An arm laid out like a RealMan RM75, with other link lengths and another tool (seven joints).
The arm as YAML. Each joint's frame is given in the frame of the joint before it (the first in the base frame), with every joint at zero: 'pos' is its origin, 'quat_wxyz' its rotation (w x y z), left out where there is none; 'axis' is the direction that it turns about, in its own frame. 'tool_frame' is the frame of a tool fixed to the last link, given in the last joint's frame.
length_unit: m
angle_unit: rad
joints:
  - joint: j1
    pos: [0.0, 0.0, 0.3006]
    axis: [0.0, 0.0, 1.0]
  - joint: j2
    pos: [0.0, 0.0, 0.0]
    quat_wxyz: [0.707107, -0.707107, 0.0, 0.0]
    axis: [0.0, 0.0, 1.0]
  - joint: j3
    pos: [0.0, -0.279, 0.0]
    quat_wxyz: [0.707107, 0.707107, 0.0, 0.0]
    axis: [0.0, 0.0, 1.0]
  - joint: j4
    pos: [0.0, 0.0, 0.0]
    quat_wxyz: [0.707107, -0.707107, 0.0, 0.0]
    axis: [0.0, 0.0, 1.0]
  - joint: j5
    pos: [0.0, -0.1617, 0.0]
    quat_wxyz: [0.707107, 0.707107, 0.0, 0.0]
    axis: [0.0, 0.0, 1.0]
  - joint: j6
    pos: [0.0, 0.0, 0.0]
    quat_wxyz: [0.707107, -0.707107, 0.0, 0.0]
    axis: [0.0, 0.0, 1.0]
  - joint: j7
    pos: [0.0, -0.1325, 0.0]
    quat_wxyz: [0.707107, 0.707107, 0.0, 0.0]
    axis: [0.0, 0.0, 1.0]
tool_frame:
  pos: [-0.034, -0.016, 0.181]
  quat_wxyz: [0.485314, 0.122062, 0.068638, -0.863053]
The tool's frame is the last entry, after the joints.
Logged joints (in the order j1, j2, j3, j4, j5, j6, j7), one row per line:
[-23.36, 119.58, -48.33, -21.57, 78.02, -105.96, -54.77]
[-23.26, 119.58, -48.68, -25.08, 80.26, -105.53, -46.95]
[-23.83, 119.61, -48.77, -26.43, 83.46, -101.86, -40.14]
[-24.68, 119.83, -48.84, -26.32, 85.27, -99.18, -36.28]
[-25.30, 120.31, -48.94, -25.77, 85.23, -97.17, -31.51]
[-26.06, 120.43, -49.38, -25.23, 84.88, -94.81, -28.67]
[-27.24, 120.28, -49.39, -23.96, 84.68, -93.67, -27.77]
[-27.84, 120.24, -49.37, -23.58, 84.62, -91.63, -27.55]
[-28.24, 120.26, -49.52, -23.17, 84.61, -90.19, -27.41]
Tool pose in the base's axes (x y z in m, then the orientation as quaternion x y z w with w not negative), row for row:
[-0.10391, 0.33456, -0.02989, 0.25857, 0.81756, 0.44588, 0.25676]
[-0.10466, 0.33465, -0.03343, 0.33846, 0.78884, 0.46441, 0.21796]
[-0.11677, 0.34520, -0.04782, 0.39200, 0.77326, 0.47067, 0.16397]
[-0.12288, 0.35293, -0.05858, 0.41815, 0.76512, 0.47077, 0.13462]
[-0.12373, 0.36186, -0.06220, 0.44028, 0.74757, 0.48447, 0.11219]
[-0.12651, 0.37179, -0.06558, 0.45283, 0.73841, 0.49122, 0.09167]
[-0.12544, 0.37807, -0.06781, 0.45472, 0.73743, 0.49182, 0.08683]
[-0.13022, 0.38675, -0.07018, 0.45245, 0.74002, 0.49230, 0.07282]
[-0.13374, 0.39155, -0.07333, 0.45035, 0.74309, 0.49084, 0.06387]
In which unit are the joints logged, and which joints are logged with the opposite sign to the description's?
The joints are logged in degrees. Opposite sign: j2, j3, j4, j6.
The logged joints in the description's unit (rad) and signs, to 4 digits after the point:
[-0.4077, -2.0871, 0.8435, 0.3765, 1.3617, 1.8494, -0.9559]
[-0.4060, -2.0871, 0.8496, 0.4377, 1.4008, 1.8418, -0.8194]
[-0.4159, -2.0876, 0.8512, 0.4613, 1.4567, 1.7778, -0.7006]
[-0.4307, -2.0914, 0.8524, 0.4594, 1.4882, 1.7310, -0.6332]
[-0.4416, -2.0998, 0.8542, 0.4498, 1.4875, 1.6959, -0.5500]
[-0.4548, -2.1019, 0.8618, 0.4403, 1.4814, 1.6547, -0.5004]
[-0.4754, -2.0993, 0.8620, 0.4182, 1.4779, 1.6348, -0.4847]
[-0.4859, -2.0986, 0.8617, 0.4115, 1.4769, 1.5992, -0.4808]
[-0.4929, -2.0989, 0.8643, 0.4044, 1.4767, 1.5741, -0.4784]

